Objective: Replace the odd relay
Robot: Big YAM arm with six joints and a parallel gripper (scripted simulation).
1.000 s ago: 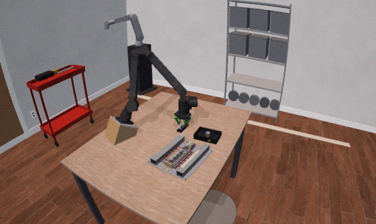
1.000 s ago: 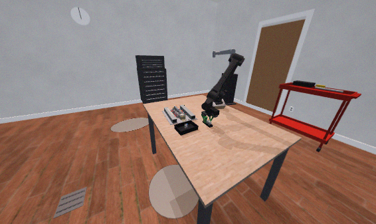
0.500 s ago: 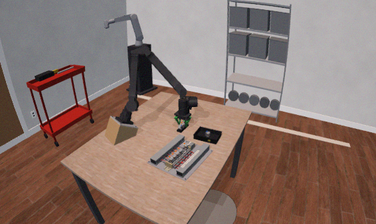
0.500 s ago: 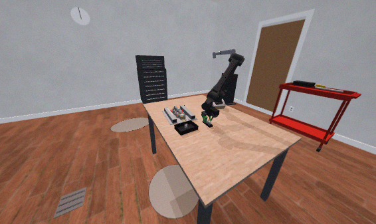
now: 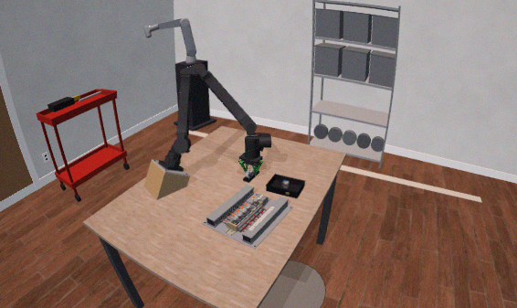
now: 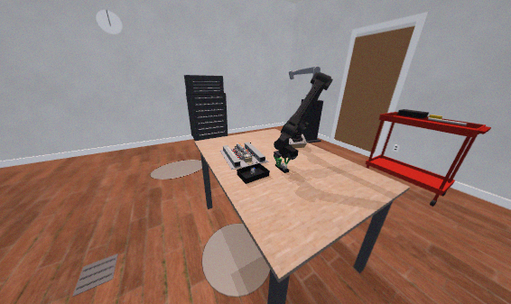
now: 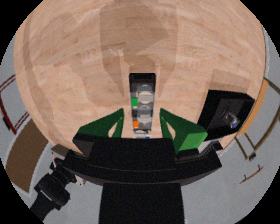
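Now: the small black stand 20 mm below my hand. Also, from my hand: black tray: 200 mm ahead, 20 mm to the left, 10 mm below.
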